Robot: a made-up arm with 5 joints.
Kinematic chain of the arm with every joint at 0, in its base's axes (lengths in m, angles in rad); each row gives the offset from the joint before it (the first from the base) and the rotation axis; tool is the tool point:
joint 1: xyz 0 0 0.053 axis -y
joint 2: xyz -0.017 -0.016 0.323 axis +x
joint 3: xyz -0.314 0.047 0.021 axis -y
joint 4: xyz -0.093 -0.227 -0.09 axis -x
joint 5: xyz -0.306 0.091 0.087 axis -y
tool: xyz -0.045 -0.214 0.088
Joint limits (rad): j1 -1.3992..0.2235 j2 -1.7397..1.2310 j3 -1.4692..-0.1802 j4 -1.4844..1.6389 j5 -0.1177..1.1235
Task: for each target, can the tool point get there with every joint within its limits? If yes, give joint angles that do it. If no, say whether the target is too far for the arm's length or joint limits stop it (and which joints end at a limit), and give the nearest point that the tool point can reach.
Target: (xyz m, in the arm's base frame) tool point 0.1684 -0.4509 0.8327
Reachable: yes | joints -1.1454 0.7242 -0.7026 0.4779 0.5349
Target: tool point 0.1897 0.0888 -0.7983
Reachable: no: joint limits stop it (at a limit: joint 1, joint 2, joint 3, joint 5) | nearest point -0.7548 -0.0787 -0.1806 | short by 1.141 m
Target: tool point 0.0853 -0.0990 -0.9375
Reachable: no: joint limits stop it (at a limit: joint 1, joint 2, joint 3, joint 5) | nearest point -0.7496 -0.1112 -0.1783 | short by 1.129 m
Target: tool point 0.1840 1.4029 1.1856
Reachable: no: too far | nearest point 0.1259 0.5288 0.8278 | short by 0.946 m
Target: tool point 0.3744 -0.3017 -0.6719
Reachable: no: joint limits stop it (at a limit: joint 1, joint 2, joint 3, joint 5) | nearest point 0.2633 -0.5138 0.3502 | short by 1.050 m
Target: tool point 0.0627 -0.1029 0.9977
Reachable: yes | joints -0.7103 -0.1643 -0.7556 0.7189 -0.0180
